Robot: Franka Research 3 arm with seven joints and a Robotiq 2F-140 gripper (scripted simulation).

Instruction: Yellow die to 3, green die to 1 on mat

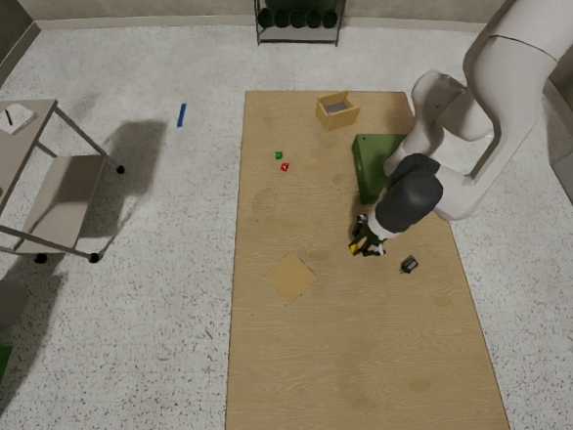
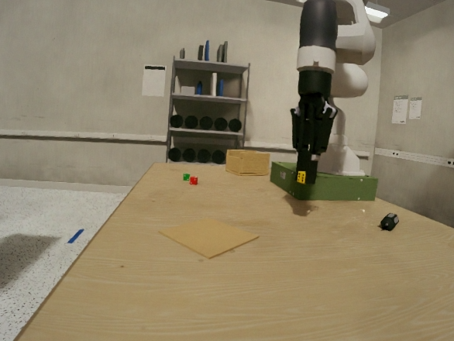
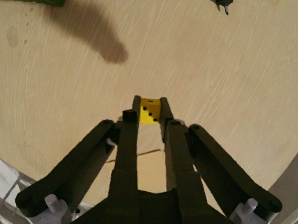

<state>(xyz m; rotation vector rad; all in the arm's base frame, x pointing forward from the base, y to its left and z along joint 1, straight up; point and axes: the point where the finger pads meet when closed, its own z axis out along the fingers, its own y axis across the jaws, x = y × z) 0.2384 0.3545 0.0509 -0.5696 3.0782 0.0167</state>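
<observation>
My gripper is now 22 cm short of the tan mat, 13 cm above it and 8 cm to the right of it. From my hand the other things lie so: black object 23 cm behind, 12 cm below, 5 cm to the left; then red die 40 cm to the right, 25 cm ahead, 12 cm below; then yellow die 2 cm below.
</observation>
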